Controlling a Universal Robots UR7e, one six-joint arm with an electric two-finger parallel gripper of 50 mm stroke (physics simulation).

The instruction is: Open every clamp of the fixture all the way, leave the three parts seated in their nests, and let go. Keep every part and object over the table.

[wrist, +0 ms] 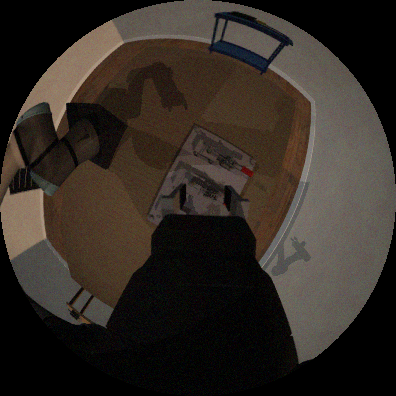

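Note:
The fixture, a pale flat plate with dark metal clamps on it, lies on the table in the middle of the wrist view, partly in shadow. One clamp near its far side has a red handle tip that points outward at the plate's right edge. A second clamp stands close to the fingertips, dark and hard to make out. My gripper is open and empty, over the near part of the fixture. The gripper's body hides the plate's near edge. The parts and their nests are too dark and small to tell apart.
The brown table lies around the fixture. The robot's base and arm stand at the left. A blue cart stands beyond the table's far edge, and a wooden-framed object shows at the lower left.

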